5 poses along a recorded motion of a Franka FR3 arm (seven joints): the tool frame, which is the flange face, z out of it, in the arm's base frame.
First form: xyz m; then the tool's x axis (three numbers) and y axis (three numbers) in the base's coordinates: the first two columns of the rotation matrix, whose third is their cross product.
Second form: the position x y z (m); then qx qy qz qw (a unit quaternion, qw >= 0). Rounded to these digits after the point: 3 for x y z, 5 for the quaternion.
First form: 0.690 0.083 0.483 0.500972 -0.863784 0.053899 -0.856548 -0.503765 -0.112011
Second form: 0.690 0.083 0.483 -0.86559 0.49687 -0.05135 0.03522
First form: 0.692 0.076 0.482 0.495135 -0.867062 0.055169 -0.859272 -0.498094 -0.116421
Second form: 0.692 0.076 0.482 -0.86384 0.49961 -0.05313 0.03666
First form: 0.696 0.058 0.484 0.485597 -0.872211 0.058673 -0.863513 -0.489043 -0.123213
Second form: 0.696 0.058 0.484 -0.86100 0.50399 -0.05657 0.03844
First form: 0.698 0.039 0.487 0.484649 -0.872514 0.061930 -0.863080 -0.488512 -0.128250
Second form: 0.698 0.039 0.487 -0.86066 0.50414 -0.05928 0.03978
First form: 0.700 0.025 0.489 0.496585 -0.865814 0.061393 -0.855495 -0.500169 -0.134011
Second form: 0.700 0.025 0.489 -0.86398 0.49808 -0.06022 0.04284
